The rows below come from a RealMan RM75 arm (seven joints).
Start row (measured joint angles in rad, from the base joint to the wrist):
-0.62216 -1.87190 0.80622 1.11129 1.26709 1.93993 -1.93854
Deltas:
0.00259 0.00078 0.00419 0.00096 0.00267 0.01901 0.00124
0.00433 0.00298 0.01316 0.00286 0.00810 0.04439 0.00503
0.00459 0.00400 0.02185 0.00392 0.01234 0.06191 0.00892
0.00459 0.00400 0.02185 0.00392 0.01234 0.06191 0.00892
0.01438 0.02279 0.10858 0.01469 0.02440 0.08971 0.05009
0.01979 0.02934 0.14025 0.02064 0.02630 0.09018 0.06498
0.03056 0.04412 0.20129 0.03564 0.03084 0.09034 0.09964
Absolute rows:
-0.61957 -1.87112 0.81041 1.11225 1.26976 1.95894 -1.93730
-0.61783 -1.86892 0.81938 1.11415 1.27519 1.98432 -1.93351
-0.61757 -1.86790 0.82807 1.11521 1.27943 2.00184 -1.92962
-0.61757 -1.86790 0.82807 1.11521 1.27943 2.00184 -1.92962
-0.60778 -1.84911 0.91480 1.12598 1.29149 2.02964 -1.88845
-0.60237 -1.84256 0.94647 1.13193 1.29339 2.03011 -1.87356
-0.59160 -1.82778 1.00751 1.14693 1.29793 2.03027 -1.83890

